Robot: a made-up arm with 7 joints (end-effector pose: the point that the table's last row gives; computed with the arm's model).
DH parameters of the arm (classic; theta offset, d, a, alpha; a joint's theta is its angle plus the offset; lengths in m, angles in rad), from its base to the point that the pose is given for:
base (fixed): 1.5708 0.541 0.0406 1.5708
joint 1: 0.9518 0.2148 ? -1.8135
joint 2: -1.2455 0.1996 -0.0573 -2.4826
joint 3: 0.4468 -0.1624 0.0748 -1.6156
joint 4: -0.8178 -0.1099 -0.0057 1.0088
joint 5: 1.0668 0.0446 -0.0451 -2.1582
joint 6: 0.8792 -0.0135 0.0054 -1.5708
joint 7: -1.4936 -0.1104 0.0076 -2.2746
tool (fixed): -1.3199 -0.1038 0 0
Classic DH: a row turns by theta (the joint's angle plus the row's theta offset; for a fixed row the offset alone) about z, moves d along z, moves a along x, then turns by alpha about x.
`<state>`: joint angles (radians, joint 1 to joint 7).
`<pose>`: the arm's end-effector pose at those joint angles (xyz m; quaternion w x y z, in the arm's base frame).
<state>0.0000 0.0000 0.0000 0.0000 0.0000 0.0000 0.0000</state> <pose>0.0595 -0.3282 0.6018 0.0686 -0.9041 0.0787 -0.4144</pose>
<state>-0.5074 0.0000 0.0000 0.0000 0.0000 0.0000 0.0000</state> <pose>0.0595 -0.2522 0.7733 0.1605 0.8924 0.0278 0.4209</pose>
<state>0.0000 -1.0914 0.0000 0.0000 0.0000 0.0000 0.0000</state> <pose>0.0642 -0.2815 0.6694 0.0180 -0.9112 0.4114 0.0065</pose>
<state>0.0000 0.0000 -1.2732 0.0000 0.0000 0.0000 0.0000</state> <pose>0.0268 -0.3282 0.4968 0.1020 -0.4806 0.0225 -0.8707</pose>
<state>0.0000 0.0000 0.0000 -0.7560 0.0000 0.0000 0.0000</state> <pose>0.0806 -0.4251 0.6052 0.2296 -0.8750 -0.2521 -0.3437</pose>
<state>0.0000 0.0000 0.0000 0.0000 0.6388 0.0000 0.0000</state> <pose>0.0679 -0.2916 0.6298 0.1996 0.9312 -0.1540 0.2634</pose>
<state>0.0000 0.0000 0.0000 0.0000 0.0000 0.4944 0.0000</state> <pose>0.0887 -0.3282 0.5724 0.0858 -0.7752 0.0596 -0.6230</pose>
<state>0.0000 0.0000 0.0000 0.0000 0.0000 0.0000 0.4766</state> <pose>0.0745 -0.3626 0.6018 0.1645 -0.8971 -0.1369 -0.3865</pose>
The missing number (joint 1, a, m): -0.1274
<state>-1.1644 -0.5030 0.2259 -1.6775 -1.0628 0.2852 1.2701</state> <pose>0.1591 -0.1406 0.8907 0.8036 -0.3627 -0.4564 -0.1198</pose>
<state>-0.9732 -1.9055 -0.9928 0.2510 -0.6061 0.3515 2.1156</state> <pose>0.1092 -0.0436 0.9498 0.2502 0.7950 0.5495 0.0587</pose>
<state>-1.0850 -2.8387 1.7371 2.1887 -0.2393 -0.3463 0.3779</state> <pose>0.1582 0.0920 0.6663 0.0845 -0.1107 -0.3564 -0.9239</pose>
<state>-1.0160 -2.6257 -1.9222 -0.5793 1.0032 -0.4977 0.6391</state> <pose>0.1918 0.1765 0.8529 0.6360 0.5426 -0.5230 -0.1662</pose>
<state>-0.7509 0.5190 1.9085 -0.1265 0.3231 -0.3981 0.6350</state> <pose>0.2870 -0.2012 0.8337 0.2419 0.7510 -0.1716 -0.5899</pose>
